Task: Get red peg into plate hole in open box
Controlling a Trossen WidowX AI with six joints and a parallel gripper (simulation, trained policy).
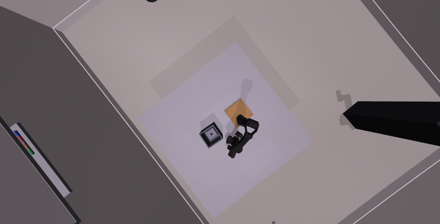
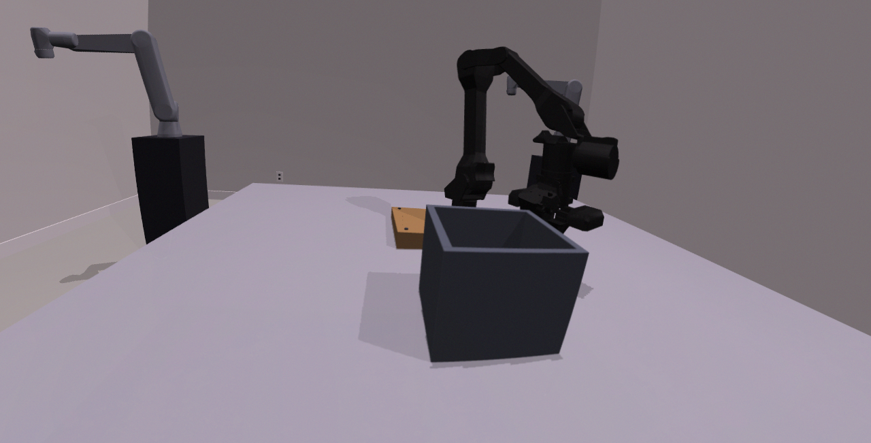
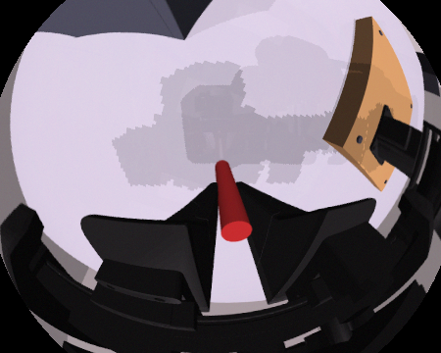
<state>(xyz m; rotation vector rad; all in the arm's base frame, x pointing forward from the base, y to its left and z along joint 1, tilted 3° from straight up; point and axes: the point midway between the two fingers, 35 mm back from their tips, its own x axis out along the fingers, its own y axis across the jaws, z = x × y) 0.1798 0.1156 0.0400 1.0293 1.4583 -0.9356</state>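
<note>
Now: gripper tip 14 cm short of the pale plate, 19 cm to the left of it and 1 cm below it. Also, from my gripper tip: red peg: right at my gripper tip.
</note>
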